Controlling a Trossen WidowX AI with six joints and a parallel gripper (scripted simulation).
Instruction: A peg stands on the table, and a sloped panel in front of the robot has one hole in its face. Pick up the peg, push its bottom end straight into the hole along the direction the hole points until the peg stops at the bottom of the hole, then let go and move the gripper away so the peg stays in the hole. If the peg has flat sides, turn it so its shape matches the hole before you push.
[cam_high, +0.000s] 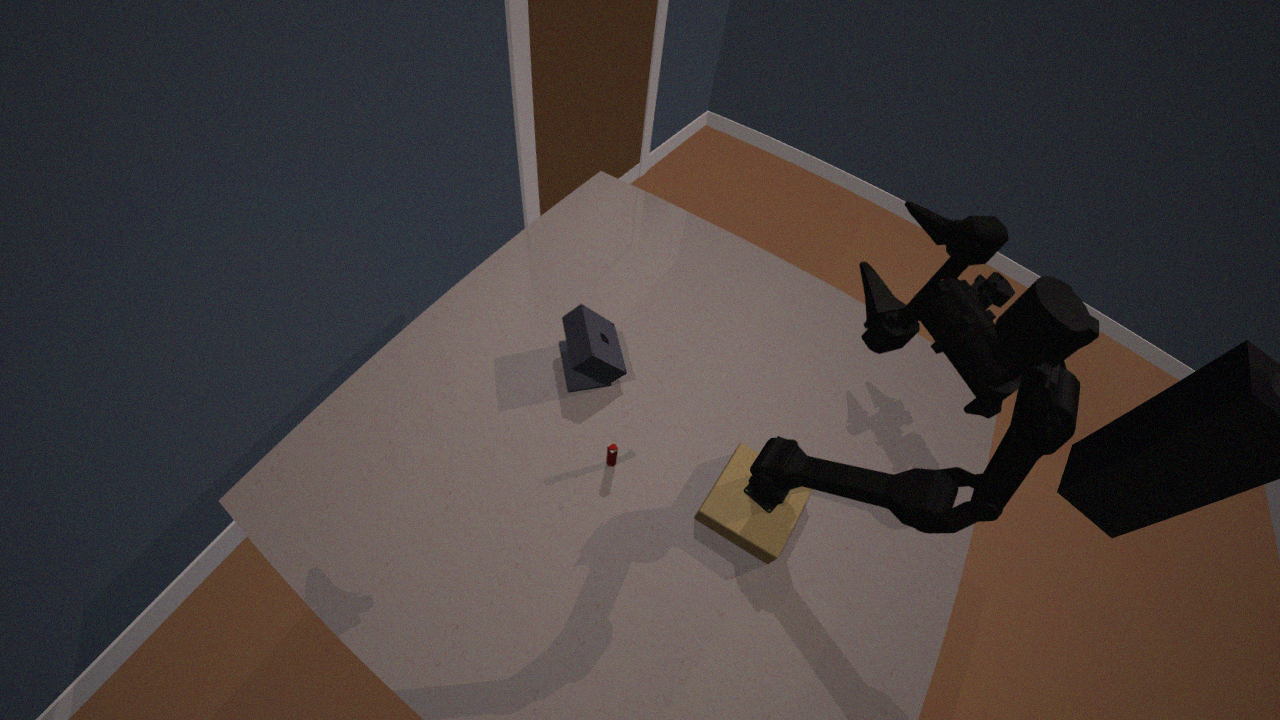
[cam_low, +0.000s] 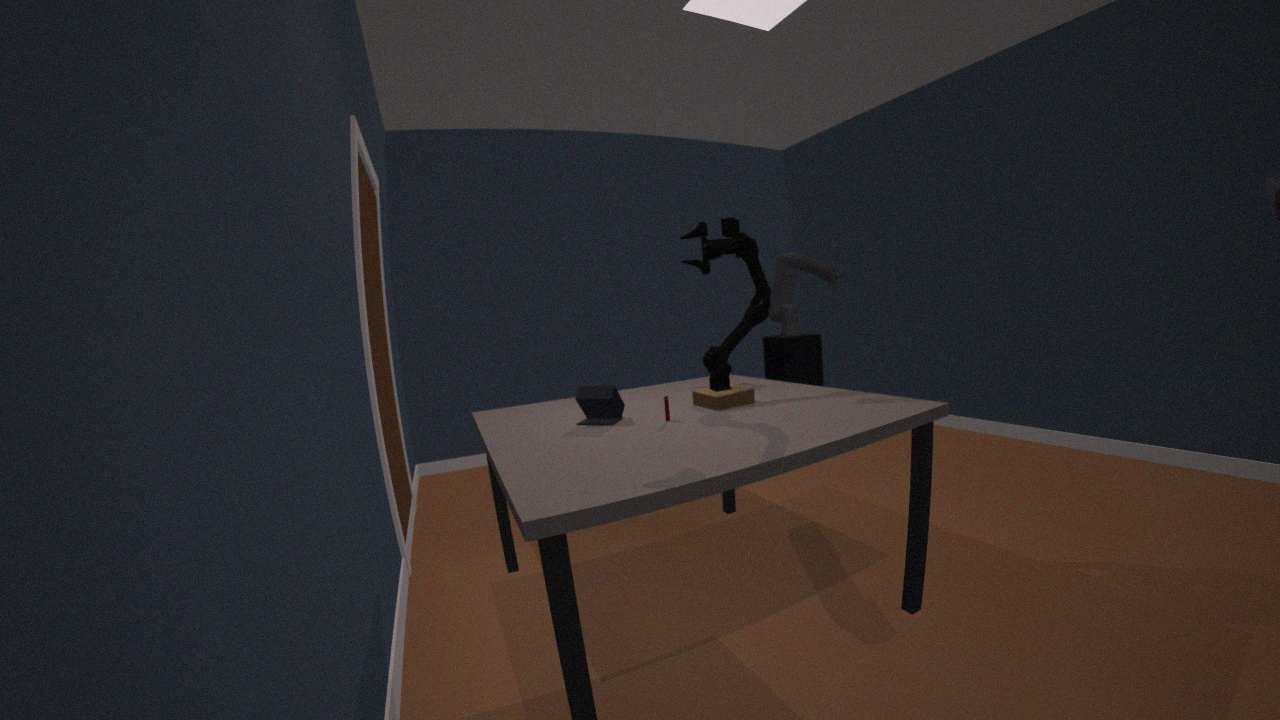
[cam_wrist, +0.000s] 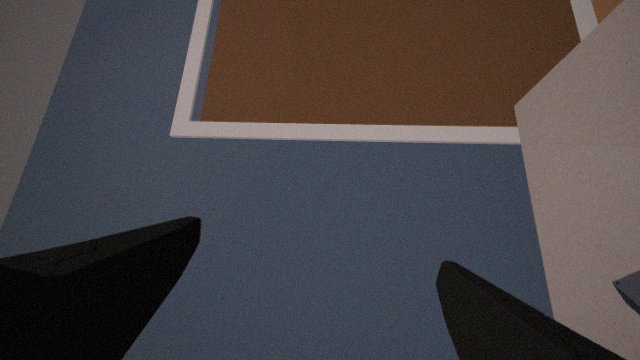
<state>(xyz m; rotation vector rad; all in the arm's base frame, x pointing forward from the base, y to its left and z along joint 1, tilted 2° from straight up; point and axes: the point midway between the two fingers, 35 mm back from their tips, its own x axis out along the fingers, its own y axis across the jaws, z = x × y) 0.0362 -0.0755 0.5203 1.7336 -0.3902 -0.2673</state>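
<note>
My gripper tip is 520 mm above the red peg, 230 mm to the right of it and 170 mm short of it. From my gripper tip the other things lie so: dark grey sloped panel (510 mm below, 360 mm ahead, 90 mm to the left).
</note>
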